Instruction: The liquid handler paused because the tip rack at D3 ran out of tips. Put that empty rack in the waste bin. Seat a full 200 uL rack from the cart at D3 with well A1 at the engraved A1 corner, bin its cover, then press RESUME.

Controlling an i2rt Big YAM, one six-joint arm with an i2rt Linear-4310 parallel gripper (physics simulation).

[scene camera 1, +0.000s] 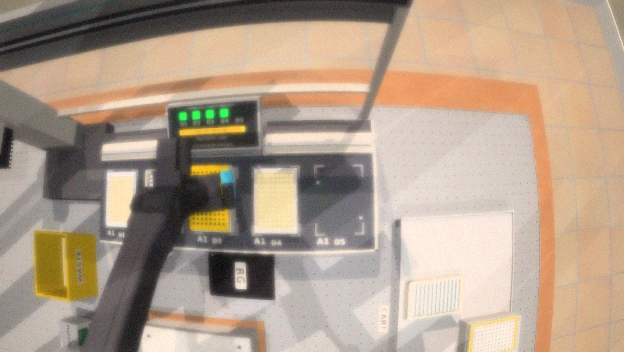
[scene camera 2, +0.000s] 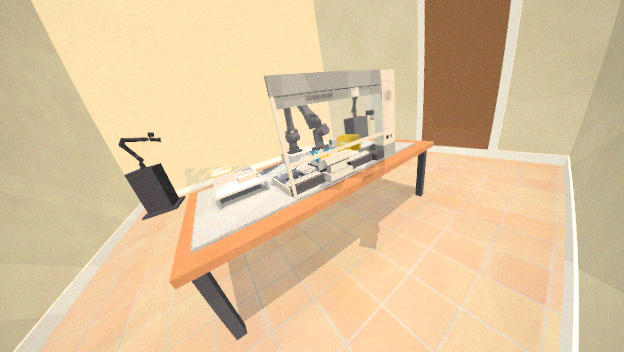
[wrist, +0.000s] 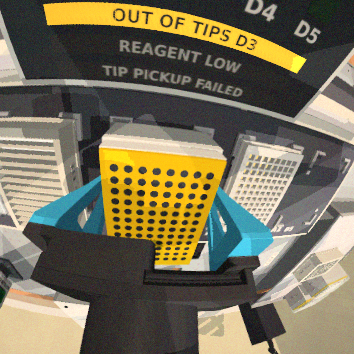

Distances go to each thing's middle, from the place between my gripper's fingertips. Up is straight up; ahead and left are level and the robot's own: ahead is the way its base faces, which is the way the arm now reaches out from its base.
I see the enclosure post (scene camera 1: 398, 22) 21 cm ahead of my hand, 28 cm to the right of it and 16 cm above it. Also, from my hand: yellow waste bin (scene camera 1: 80, 249): 25 cm behind, 39 cm to the left.
